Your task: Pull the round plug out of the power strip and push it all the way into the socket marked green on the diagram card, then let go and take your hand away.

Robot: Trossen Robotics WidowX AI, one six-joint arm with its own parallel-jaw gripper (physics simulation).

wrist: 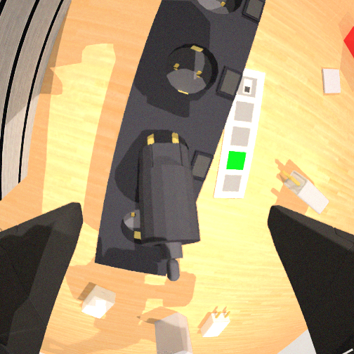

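The round plug (169, 200) is dark grey and lies over on its side on the dark power strip (150, 107), across the lower part of the strip. Two gold pins show at its upper end, and its cord stub points down in the view. An uncovered round socket (192, 71) shows above it. Another socket (132, 225) is partly hidden under the plug's left side. The diagram card (218, 186) lies right of the strip; its green square (236, 160) is fourth from the top. My gripper (177, 215) is open and empty, with its fingers wide apart on either side of the plug.
Dark square switches (230, 82) (201, 165) line the strip's right side. A small plug with yellow pins (306, 191) lies at right. A white block (99, 301), a grey block (173, 334) and a white pronged plug (215, 323) are near the bottom. A red object (350, 42) shows at upper right.
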